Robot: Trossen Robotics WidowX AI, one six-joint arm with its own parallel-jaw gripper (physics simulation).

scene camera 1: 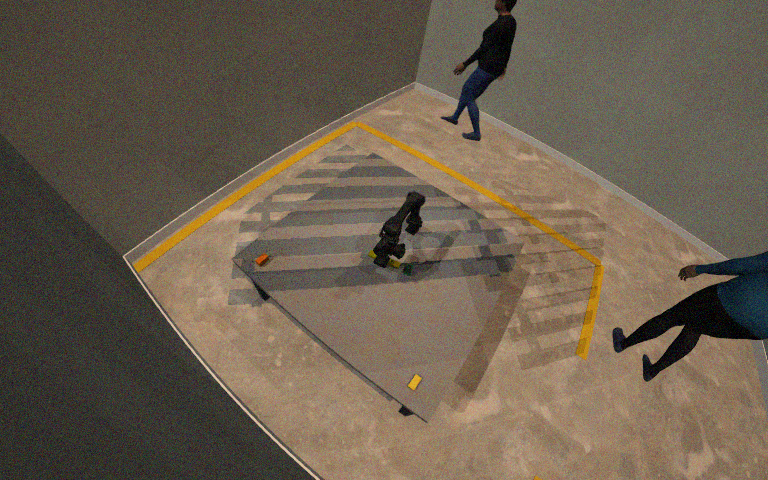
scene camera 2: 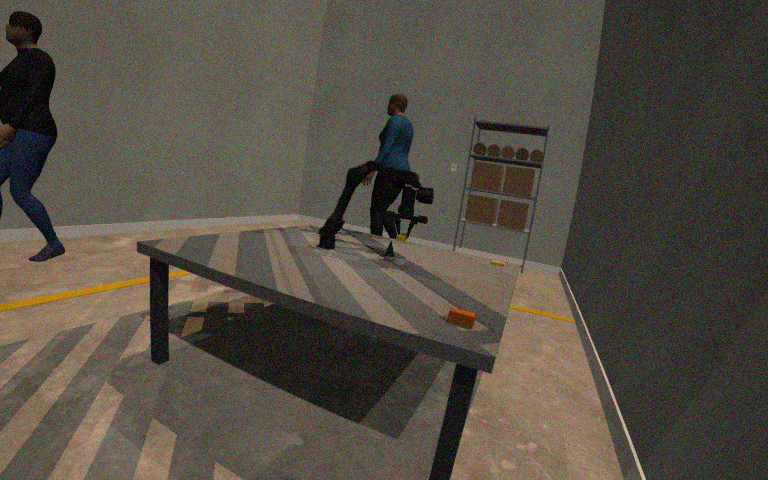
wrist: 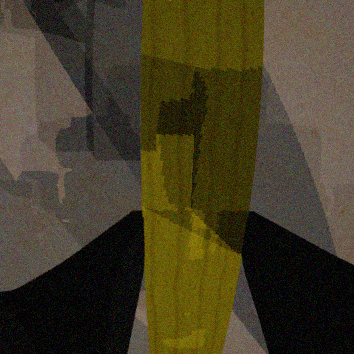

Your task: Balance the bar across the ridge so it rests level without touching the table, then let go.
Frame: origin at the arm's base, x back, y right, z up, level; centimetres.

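Seen in the pictures: gripper, between the fingertips: (wrist: 192, 223); arm's base, origin of its link: (scene camera 1: 411, 229) (scene camera 2: 326, 247).
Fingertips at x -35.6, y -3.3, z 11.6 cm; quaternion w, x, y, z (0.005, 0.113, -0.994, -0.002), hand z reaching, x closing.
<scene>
Pixels of each thing's middle, then the offset from my fingertips to it.
- yellow bar, middle of its body: (wrist: 192, 227) (scene camera 2: 402, 236) (scene camera 1: 384, 259) dy +0.2, dx +0.0, dz +0.0 cm
- small dark green ridge, middle of its body: (scene camera 2: 390, 248) (scene camera 1: 408, 268) dy -10.9, dx +9.3, dz -8.5 cm
- orange block, middle of its body: (scene camera 2: 461, 317) (scene camera 1: 262, 259) dy +53.3, dx -38.4, dz -10.0 cm
- yellow block, middle of its body: (scene camera 1: 414, 382) (scene camera 2: 498, 263) dy -46.7, dx -38.4, dz -10.8 cm
The yellow bar (scene camera 1: 372, 254) (scene camera 2: 400, 237) (wrist: 200, 165) is between the fingers of my gripper (scene camera 1: 390, 260) (scene camera 2: 402, 233) (wrist: 192, 223), which is shut on it. In the wrist view the bar runs from top to bottom, with a black finger at each side. In scene view 2 it shows nearly end-on, above the table top; how high is hard to tell. The small dark green ridge (scene camera 1: 407, 269) (scene camera 2: 389, 250) stands on the table, close to one end of the bar in scene view 1. It does not show in the wrist view. No contact between bar and ridge can be made out.
An orange block (scene camera 1: 261, 259) (scene camera 2: 461, 318) lies near one corner of the table (scene camera 1: 362, 322) (scene camera 2: 317, 310). A yellow block (scene camera 1: 414, 382) (scene camera 2: 497, 263) lies near another corner. Two people stand off the table. A shelf rack (scene camera 2: 511, 128) stands by the wall.
</scene>
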